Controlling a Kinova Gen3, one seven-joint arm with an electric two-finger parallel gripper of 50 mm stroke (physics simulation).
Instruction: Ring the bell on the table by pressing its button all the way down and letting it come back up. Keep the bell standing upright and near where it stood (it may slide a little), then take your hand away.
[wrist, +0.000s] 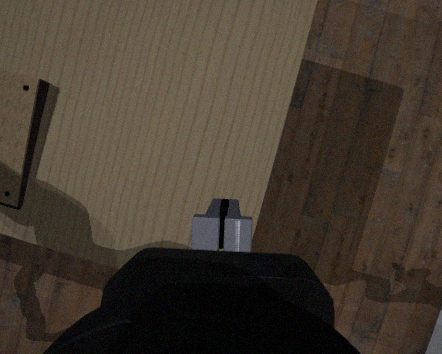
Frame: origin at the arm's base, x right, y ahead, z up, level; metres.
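Seen in the pictures: gripper, fingertip midpoint: (224, 215).
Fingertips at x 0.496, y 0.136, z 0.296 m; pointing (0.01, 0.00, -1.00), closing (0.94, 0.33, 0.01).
Note:
A point is followed by its place in that frame.
My gripper (224, 215) {x 0.496, y 0.136, z 0.296 m} is at the lower middle of the wrist view, its two grey fingers brought together with a thin dark line between the pads. It is shut and holds nothing. It hangs above the table (165, 110) {x 0.351, y 0.210, z -0.021 m}, near the table's right edge and front corner. The bell and its button do not show in this view.
A wooden board or box with dark sides and small dark dots (12, 135) {x 0.120, y 0.073, z 0.002 m} lies on the table at the left edge of the view. Plank floor (345, 150) shows beyond the table's right and near edges. Shadows fall across table and floor. A pale grey corner (436, 337) shows at the lower right.

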